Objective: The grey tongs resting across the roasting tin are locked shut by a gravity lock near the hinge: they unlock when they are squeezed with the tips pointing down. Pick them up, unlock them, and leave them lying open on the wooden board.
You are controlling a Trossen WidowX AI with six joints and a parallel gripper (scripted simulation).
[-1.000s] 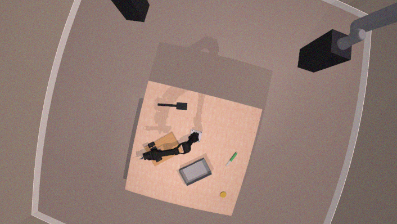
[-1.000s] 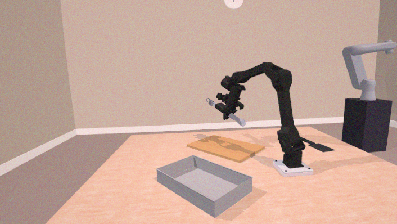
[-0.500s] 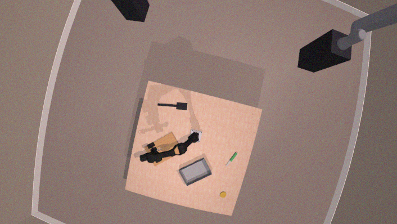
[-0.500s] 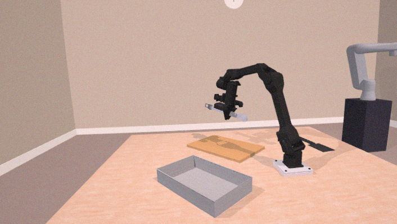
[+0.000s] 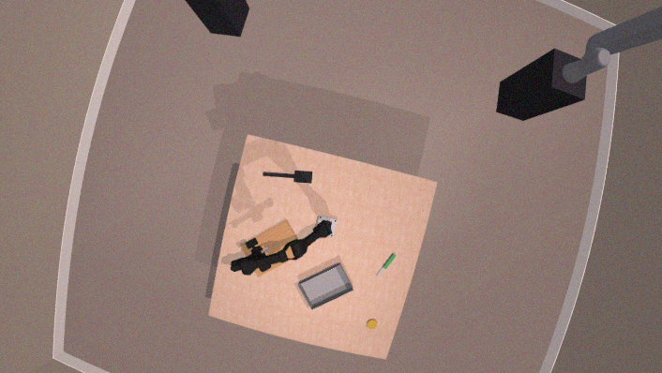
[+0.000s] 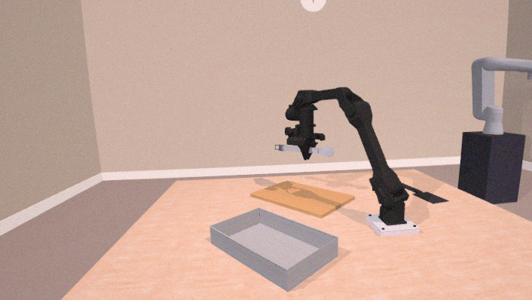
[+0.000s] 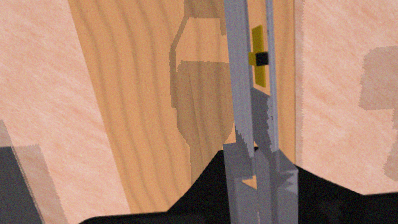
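Right now the wooden board is 3 cm ahead of my gripper tip, 2 cm to the left of it and 15 cm below it. From my gripper tip the other things lie so: grey roasting tin (19 cm ahead, 41 cm to the left, 13 cm below); yellow lock (3 cm ahead, 4 cm to the right, 4 cm above); black spatula (46 cm behind, 4 cm to the left, 15 cm below).
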